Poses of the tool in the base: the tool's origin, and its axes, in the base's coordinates. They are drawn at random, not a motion.
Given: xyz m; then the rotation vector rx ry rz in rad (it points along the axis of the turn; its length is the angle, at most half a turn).
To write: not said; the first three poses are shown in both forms.
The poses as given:
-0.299 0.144 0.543 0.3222 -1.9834 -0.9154
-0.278 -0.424 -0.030 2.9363 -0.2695 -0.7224
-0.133 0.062 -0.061 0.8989 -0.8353 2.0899
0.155 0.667 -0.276 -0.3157 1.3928 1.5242
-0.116 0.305 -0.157 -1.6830 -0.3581 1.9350
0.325 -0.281 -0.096 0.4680 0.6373 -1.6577
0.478 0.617 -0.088 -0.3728 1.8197 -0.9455
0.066 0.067 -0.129 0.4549 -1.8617 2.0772
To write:
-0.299 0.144 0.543 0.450 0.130 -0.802 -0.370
-0.278 -0.424 -0.030 0.053 0.966 -0.089 -0.238
-0.133 0.062 -0.061 0.351 0.347 -0.323 0.807
0.155 0.667 -0.276 0.502 -0.131 0.577 0.631
-0.116 0.305 -0.157 0.273 -0.625 -0.133 0.719
0.325 -0.281 -0.096 0.607 0.202 0.276 -0.717
0.478 0.617 -0.088 0.504 -0.154 0.754 -0.392
0.066 0.067 -0.129 0.157 0.159 -0.651 0.726

